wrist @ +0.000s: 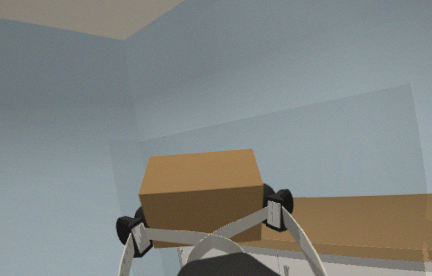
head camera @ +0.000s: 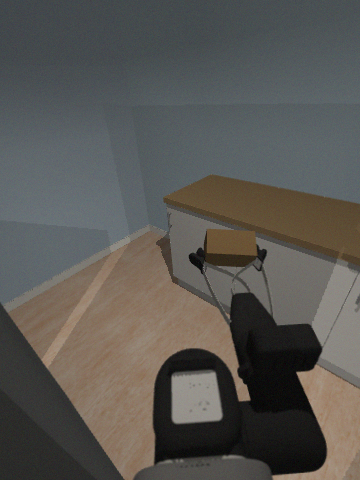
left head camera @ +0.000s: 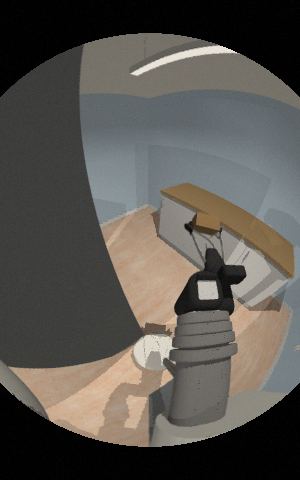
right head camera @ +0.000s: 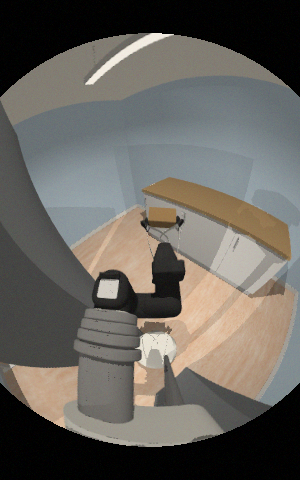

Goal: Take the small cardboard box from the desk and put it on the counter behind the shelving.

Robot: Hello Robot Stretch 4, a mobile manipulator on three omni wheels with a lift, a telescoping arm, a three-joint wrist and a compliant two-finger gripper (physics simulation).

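Pixels of known places: gripper, fingertip midpoint: [wrist: 208, 210] [head camera: 227, 249] [right head camera: 162, 218]; robot's base, link origin: [left head camera: 154, 350] [right head camera: 155, 348].
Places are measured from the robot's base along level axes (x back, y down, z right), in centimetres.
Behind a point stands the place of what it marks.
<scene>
The small brown cardboard box [head camera: 231, 243] {y -128.3, x -44.8, z 8.9 cm} [left head camera: 207, 221] {y -128.3, x -44.7, z 8.7 cm} [right head camera: 162, 215] {y -128.2, x -44.6, z 9.1 cm} [wrist: 202, 192] {y -127.1, x -43.0, z 8.8 cm} is held between the two fingertips of my gripper [head camera: 230, 260] {y -124.3, x -48.4, z 9.1 cm} [left head camera: 204, 229] {y -124.3, x -48.4, z 9.1 cm} [right head camera: 162, 222] {y -124.3, x -48.4, z 9.1 cm} [wrist: 208, 210] {y -124.3, x -48.4, z 9.1 cm}, one pad on each short side. The gripper is shut on it. The box is in the air, on the near side of the counter [head camera: 280, 205] {y -88.3, x -139.3, z 63.0 cm} [left head camera: 225, 207] {y -88.3, x -137.8, z 69.1 cm} [right head camera: 215, 202] {y -88.3, x -122.7, z 70.3 cm} [wrist: 360, 220] {y -88.3, x -121.6, z 70.4 cm}, which has a brown top and white cabinet doors. In the head camera view the box overlaps the counter's front, near its left end. The desk does not show.
A large dark grey panel [head camera: 35, 400] {y -125.6, x -21.7, z -17.2 cm} [left head camera: 45, 200] {y -149.6, x -15.2, z -15.2 cm} [right head camera: 35, 280] {y -137.7, x -15.8, z -14.6 cm} stands close on the left. Another dark grey surface [right head camera: 200, 392] {y -71.8, x 28.0, z 27.9 cm} shows low on the right in the right head camera view. Blue walls meet in a corner left of the counter. A white round object [left head camera: 150, 356] {y -18.7, x 5.6, z -3.6 cm} [right head camera: 150, 356] {y -18.7, x 7.2, z -3.7 cm} is low beside the arm.
</scene>
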